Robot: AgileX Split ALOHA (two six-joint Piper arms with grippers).
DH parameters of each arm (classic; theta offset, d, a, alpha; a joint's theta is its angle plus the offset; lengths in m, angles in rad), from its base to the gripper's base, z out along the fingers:
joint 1: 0 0.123 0 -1.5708
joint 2: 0.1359 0 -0.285 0
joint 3: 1.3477 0 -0.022 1.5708
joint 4: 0 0.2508 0 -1.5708
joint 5: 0 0 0.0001 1.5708
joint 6: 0 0.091 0 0
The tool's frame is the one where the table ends.
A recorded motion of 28 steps. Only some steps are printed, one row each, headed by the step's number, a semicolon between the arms.
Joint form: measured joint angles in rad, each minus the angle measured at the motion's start. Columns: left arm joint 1, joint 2, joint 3, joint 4, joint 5, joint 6; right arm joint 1, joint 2, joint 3, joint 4, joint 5, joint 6.
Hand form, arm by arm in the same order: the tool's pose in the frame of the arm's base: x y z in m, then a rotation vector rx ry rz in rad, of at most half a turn. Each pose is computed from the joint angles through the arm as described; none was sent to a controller.
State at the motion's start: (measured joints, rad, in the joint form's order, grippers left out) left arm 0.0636 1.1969 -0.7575 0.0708 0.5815 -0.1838; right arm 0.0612 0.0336 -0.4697 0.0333 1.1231 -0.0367
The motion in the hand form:
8: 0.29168 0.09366 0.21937 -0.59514 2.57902 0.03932; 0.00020 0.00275 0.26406 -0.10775 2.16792 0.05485
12: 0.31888 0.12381 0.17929 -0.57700 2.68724 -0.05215; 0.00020 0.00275 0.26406 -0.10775 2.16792 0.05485
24: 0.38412 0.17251 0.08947 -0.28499 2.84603 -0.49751; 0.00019 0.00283 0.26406 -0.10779 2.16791 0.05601
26: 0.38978 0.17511 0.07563 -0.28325 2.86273 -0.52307; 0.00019 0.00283 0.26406 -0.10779 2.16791 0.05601
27: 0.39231 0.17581 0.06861 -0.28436 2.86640 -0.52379; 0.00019 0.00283 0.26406 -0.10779 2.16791 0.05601
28: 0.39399 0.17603 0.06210 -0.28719 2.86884 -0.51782; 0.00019 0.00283 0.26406 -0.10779 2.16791 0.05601
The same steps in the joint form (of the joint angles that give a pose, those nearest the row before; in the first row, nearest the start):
8: 0.2512 0.3611 -0.1897 -0.0973 -0.0294 0.0641; 0.0000 0.0000 0.0000 0.0000 0.0000 0.0000
12: 0.3353 0.5682 -0.2937 -0.2697 -0.0086 0.3068; 0.0000 0.0000 0.0000 0.0000 0.0000 0.0000
24: 0.4447 1.0518 -0.6975 -0.6254 0.2750 0.8596; -0.0001 0.0000 0.0000 0.0010 0.0000 0.0000
26: 0.4448 1.1058 -0.7394 -0.6264 0.2902 0.8621; -0.0001 0.0000 0.0000 0.0010 0.0000 0.0000
27: 0.4431 1.1290 -0.7535 -0.6273 0.2843 0.8636; -0.0001 0.0000 0.0000 0.0010 0.0000 0.0000
28: 0.4407 1.1472 -0.7604 -0.6273 0.2716 0.8643; -0.0001 0.0000 0.0000 0.0010 0.0000 0.0000

